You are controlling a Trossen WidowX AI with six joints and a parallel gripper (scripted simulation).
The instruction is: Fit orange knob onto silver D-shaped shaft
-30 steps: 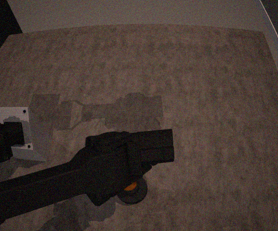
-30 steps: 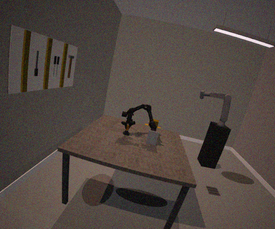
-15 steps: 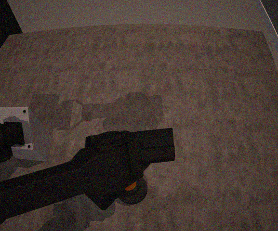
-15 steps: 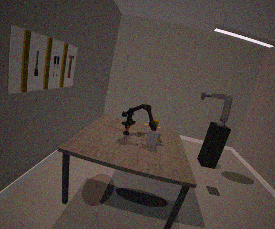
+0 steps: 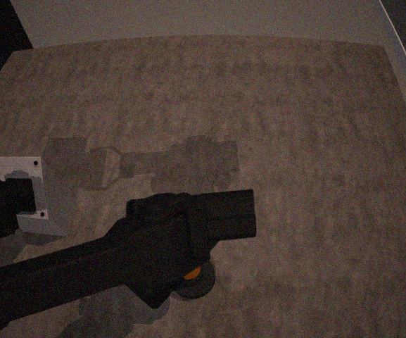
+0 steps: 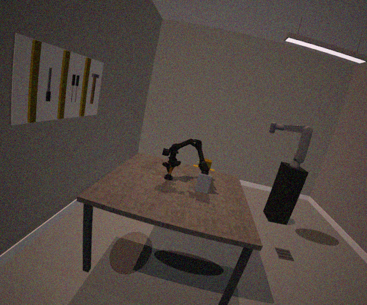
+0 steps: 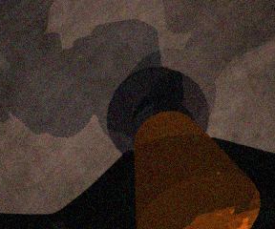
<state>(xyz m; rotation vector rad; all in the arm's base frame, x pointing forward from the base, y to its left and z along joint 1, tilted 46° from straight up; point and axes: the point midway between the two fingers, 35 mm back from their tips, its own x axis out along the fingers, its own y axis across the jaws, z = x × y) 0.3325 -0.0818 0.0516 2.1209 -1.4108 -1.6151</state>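
Now: the orange knob 3 cm above my gripper tip. Also, from my gripper tip: D-shaft pedestal (4 cm below).
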